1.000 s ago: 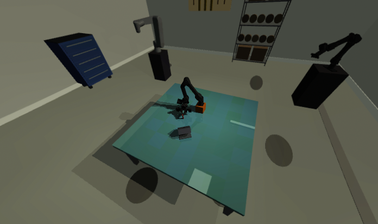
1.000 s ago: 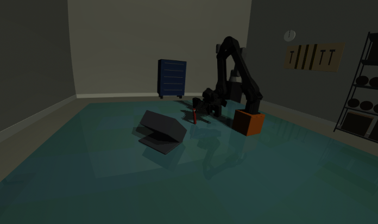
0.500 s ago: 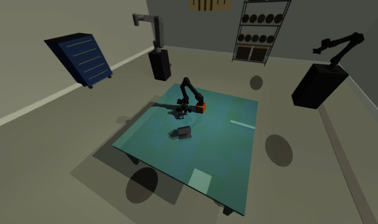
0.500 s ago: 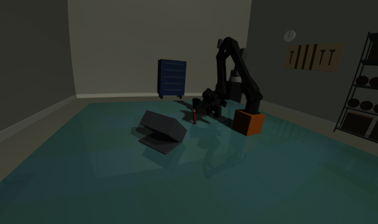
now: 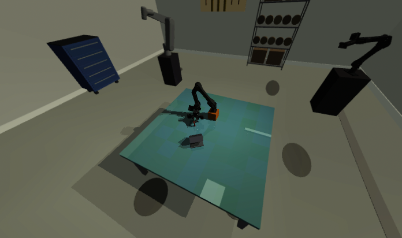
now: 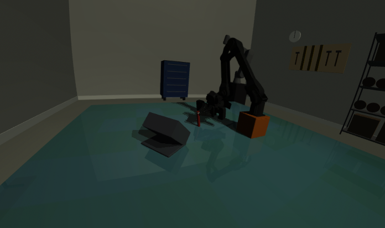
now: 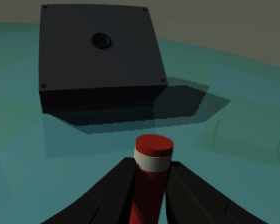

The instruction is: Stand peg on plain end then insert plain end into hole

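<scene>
Now: gripper tip 1 cm above the red peg. Round my gripper tip: dark sloped panel 18 cm ahead, 10 cm to the left, 1 cm below.
</scene>
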